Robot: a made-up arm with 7 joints.
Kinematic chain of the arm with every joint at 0, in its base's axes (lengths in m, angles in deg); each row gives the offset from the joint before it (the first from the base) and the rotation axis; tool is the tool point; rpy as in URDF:
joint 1: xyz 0 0 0.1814 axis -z
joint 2: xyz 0 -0.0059 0.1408 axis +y
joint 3: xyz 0 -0.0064 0.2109 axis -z
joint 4: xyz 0 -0.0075 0.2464 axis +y
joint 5: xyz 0 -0.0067 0.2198 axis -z
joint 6: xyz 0 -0.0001 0.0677 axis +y
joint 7: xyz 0 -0.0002 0.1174 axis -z
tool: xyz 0 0 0 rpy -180 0 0
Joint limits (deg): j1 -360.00..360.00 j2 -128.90..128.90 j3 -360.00..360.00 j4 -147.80..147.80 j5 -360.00..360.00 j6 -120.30..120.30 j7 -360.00..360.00
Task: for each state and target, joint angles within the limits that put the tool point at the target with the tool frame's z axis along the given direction. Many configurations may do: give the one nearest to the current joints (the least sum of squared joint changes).
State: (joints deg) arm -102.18 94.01 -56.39 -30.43 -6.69 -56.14 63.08
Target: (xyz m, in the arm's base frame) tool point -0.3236 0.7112 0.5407 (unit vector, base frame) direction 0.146 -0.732 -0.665
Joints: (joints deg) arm -123.89 91.00 -23.45 -36.86 1.92 -10.50 63.08
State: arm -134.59 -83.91 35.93 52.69 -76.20 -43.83 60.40
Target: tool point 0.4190 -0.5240 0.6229 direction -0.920 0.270 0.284
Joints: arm -105.50 -74.52 38.48 53.91 -75.98 -66.82 60.40
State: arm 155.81 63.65 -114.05 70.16 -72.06 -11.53 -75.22
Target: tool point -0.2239 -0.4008 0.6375 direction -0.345 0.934 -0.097
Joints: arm 170.85 61.58 -118.01 98.41 -86.80 -17.65 -75.22
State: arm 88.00 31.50 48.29 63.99 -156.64 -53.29 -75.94
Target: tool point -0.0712 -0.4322 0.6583 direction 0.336 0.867 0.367
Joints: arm 60.23 7.34 36.31 99.27 -122.70 -14.47 -75.94
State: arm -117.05 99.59 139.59 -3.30 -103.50 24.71 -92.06
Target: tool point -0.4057 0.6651 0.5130 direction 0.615 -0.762 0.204
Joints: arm -108.33 62.16 132.04 -40.46 -100.31 13.01 -92.06
